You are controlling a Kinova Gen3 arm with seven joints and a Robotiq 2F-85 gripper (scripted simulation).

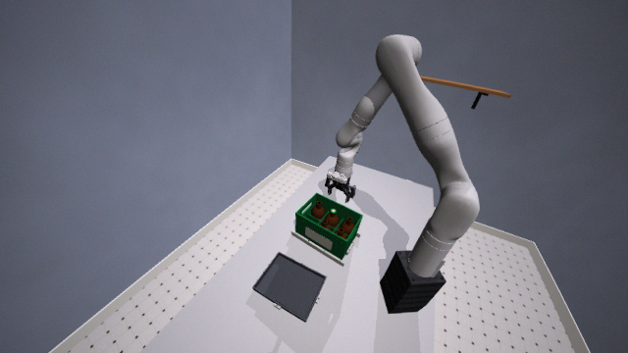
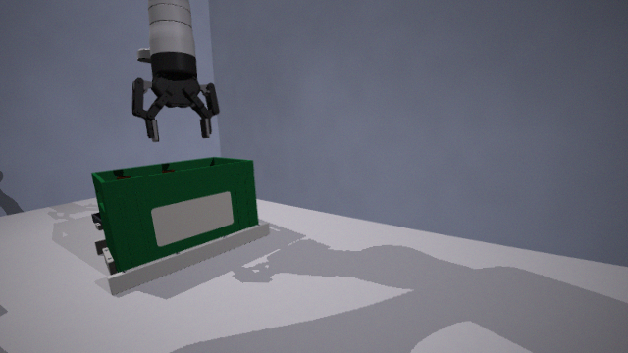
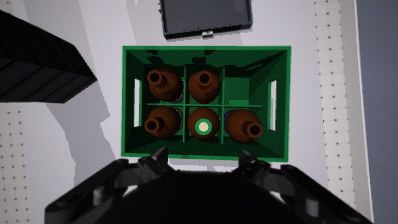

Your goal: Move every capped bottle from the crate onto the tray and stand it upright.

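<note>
My hand is 30 mm to the right of the brown bottle and 150 mm above it. Also, from my hand: green crate 70 mm to the left, 150 mm below; dark tray 20 mm ahead, 380 mm to the left, 220 mm below.
</note>
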